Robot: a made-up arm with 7 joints. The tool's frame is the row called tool. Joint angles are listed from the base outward.
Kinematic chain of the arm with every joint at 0, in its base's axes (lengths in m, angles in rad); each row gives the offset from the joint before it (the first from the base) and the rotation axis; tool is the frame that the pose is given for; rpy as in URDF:
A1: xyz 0 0 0.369 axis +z
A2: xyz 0 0 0 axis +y
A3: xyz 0 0 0.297 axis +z
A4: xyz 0.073 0 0 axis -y
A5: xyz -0.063 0 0.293 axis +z
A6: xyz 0 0 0 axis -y
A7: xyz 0.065 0 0 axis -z
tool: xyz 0 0 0 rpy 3.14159 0 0
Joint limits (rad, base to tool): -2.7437..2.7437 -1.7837..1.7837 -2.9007..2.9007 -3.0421..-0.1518 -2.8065..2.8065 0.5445..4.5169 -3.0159..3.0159
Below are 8 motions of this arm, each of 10 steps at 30 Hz.
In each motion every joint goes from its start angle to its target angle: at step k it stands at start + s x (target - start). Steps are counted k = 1, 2, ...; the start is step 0. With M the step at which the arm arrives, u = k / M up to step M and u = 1 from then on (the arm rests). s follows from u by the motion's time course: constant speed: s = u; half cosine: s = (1 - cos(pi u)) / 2; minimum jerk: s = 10 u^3 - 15 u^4 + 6 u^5.
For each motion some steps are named. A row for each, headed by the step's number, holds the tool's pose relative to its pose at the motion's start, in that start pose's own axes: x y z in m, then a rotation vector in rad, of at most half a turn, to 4 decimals.
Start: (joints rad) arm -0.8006 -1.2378 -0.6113 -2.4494 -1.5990 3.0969 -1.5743
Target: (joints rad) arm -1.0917 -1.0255 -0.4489 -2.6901 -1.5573 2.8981 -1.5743
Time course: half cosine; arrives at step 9
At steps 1, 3, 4, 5, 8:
1: 0.0026 0.0019 0.0013 0.0126 0.0077 -0.0073
3: 0.0225 0.0131 0.0116 0.1066 0.0640 -0.0589
4: 0.0380 0.0190 0.0195 0.1792 0.1064 -0.0953
5: 0.0551 0.0228 0.0278 0.2586 0.1522 -0.1323
8: 0.0940 0.0232 0.0449 0.4409 0.2558 -0.2068

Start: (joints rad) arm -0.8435 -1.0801 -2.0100 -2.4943 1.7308 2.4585 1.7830
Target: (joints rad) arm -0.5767 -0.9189 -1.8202 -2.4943 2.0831 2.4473 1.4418
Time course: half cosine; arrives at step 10
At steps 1, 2, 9, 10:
1: 0.0012 0.0013 0.0026 0.0011 0.0033 -0.0071
2: 0.0049 0.0050 0.0101 0.0043 0.0129 -0.0275
9: 0.0730 0.0407 0.0980 0.0286 0.1472 -0.2752
10: 0.0755 0.0414 0.1002 0.0289 0.1513 -0.2820

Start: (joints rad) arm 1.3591 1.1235 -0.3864 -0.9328 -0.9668 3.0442 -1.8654
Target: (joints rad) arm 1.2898 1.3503 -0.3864 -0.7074 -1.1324 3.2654 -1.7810
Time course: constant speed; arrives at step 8
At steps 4, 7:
4: 0.0356 -0.0028 0.0159 -0.1022 -0.0302 -0.0592
7: 0.0641 -0.0064 0.0256 -0.1837 -0.0417 -0.1016

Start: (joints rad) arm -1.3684 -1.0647 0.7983 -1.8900 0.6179 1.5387 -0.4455
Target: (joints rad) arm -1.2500 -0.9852 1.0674 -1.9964 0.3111 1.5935 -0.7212
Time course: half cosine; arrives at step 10
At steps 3, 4, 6, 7, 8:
3: 0.0058 -0.0136 0.0176 -0.0349 -0.0665 -0.1059
4: 0.0087 -0.0237 0.0294 -0.0582 -0.1110 -0.1803
6: 0.0122 -0.0480 0.0551 -0.1093 -0.2080 -0.3525
7: 0.0124 -0.0597 0.0664 -0.1323 -0.2510 -0.4333
8: 0.0119 -0.0694 0.0752 -0.1505 -0.2848 -0.4987

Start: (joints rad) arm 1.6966 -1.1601 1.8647 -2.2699 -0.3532 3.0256 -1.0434
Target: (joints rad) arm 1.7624 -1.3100 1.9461 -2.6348 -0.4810 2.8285 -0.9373
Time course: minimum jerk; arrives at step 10
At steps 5, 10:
5: 0.0234 -0.0654 0.0270 0.2400 -0.1240 -0.1113
10: 0.0309 -0.1364 0.0448 0.4657 -0.2802 -0.2206

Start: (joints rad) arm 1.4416 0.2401 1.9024 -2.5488 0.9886 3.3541 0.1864
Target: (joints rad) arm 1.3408 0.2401 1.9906 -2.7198 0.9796 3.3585 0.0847
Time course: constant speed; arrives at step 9
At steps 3, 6, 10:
3: -0.0058 0.0145 0.0008 -0.0453 -0.0150 -0.0448
6: -0.0115 0.0291 0.0009 -0.0903 -0.0316 -0.0895
10: -0.0172 0.0439 0.0003 -0.1348 -0.0499 -0.1340

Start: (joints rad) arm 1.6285 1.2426 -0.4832 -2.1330 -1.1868 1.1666 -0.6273
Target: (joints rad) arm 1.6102 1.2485 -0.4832 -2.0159 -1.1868 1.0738 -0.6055
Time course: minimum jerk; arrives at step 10
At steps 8, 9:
8: -0.0252 0.0236 -0.0013 0.0704 -0.0112 0.0963
9: -0.0265 0.0248 -0.0013 0.0742 -0.0117 0.1012

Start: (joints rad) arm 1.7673 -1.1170 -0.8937 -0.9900 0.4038 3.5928 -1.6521
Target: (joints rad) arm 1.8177 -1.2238 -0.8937 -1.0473 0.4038 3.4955 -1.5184
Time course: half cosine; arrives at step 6
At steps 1, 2, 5, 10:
1: -0.0036 0.0010 0.0007 0.0074 -0.0055 0.0139
2: -0.0134 0.0037 0.0026 0.0275 -0.0207 0.0521
5: -0.0509 0.0119 0.0079 0.0996 -0.0795 0.1973
10: -0.0546 0.0126 0.0083 0.1064 -0.0854 0.2117

